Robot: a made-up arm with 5 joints.
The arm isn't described. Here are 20 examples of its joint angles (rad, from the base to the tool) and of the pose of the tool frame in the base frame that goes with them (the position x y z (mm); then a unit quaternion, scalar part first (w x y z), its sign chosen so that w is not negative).
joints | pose
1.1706 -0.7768 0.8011 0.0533 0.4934 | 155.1 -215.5 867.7 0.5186 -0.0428 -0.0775 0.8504
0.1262 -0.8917 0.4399 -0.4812 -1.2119 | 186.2 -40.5 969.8 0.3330 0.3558 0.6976 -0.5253
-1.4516 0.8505 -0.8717 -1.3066 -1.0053 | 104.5 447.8 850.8 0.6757 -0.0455 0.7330 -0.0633
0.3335 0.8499 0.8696 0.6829 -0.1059 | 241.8 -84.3 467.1 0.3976 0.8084 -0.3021 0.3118
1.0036 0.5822 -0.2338 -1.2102 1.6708 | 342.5 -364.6 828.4 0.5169 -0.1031 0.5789 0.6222
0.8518 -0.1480 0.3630 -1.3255 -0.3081 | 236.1 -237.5 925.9 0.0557 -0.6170 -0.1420 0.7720
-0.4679 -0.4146 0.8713 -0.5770 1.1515 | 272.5 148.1 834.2 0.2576 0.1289 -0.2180 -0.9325
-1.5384 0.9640 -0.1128 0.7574 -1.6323 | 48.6 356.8 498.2 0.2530 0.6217 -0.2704 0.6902
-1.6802 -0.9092 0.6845 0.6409 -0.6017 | 28.7 153.6 835.6 0.5240 -0.5136 0.3004 -0.6094
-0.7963 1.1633 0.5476 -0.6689 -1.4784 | 256.3 200.0 389.4 0.2351 0.4721 -0.6250 0.5755
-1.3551 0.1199 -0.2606 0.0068 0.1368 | 119.2 372.3 933.9 0.6418 -0.0823 0.2660 -0.7145
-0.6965 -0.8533 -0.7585 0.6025 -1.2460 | 10.3 -51.7 1061.1 0.5363 0.0606 0.7808 -0.3148
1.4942 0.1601 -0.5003 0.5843 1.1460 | 127.4 -425.7 935.5 0.5990 0.2302 0.0991 0.7605
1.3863 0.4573 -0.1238 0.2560 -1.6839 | 138.7 -458.3 689.9 0.4571 -0.5133 -0.7167 0.1179
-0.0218 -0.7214 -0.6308 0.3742 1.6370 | 40.2 42.6 1100.9 0.1648 -0.4236 0.4305 0.7798
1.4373 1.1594 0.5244 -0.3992 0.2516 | 108.5 -362.3 403.4 0.6001 0.2957 -0.5071 0.5434
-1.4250 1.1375 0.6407 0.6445 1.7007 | 10.6 198.9 409.2 0.5645 -0.5324 -0.6256 0.0808
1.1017 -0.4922 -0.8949 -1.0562 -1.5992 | 33.5 21.0 1111.5 0.6717 0.5190 0.0518 -0.5261
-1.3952 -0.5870 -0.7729 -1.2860 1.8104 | -39.6 -107.0 1050.6 0.2593 -0.7413 -0.3831 0.4863
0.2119 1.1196 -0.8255 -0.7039 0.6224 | 575.5 -105.8 719.9 0.0565 -0.2314 0.0114 0.9711
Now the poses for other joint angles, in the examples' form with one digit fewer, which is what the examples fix.
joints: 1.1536 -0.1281 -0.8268 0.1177 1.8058
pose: 196 -190 1099 0.563 -0.007 0.616 0.551
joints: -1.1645 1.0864 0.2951 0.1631 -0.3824
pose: 187 305 416 0.081 -0.682 0.000 -0.726
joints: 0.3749 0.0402 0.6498 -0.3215 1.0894
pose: 413 -115 747 0.095 0.195 0.163 0.962
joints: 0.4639 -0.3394 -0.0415 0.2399 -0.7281
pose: 300 -153 959 0.116 -0.247 -0.598 0.754
